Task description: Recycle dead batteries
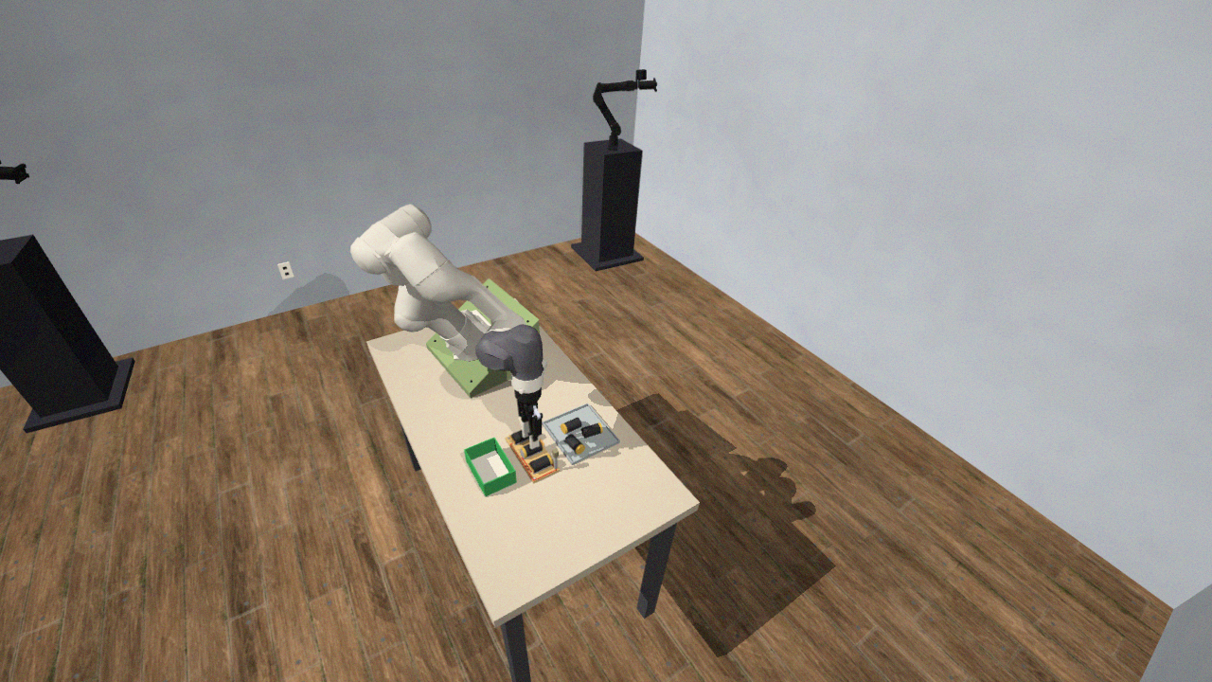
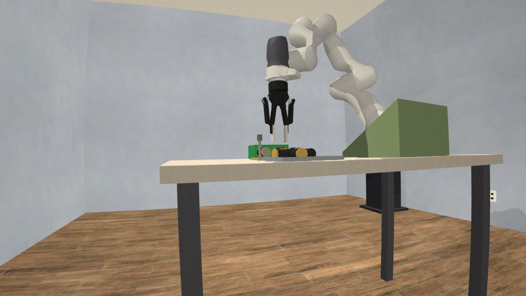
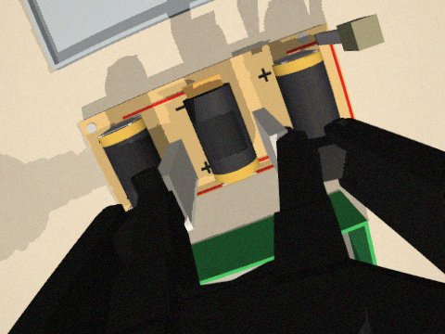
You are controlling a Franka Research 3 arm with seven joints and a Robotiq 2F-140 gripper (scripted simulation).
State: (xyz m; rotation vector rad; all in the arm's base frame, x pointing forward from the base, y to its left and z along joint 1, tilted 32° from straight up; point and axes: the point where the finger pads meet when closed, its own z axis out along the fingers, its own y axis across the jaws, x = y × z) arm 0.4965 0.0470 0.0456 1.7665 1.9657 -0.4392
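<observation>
Right now the battery holder is 9 cm below my hand. Also, from my hand: green recycling box: 1 cm ahead, 14 cm to the right, 8 cm below; then grey tray: 1 cm behind, 18 cm to the left, 9 cm below; then bulb post: 9 cm ahead, 4 cm to the left, 6 cm below.
</observation>
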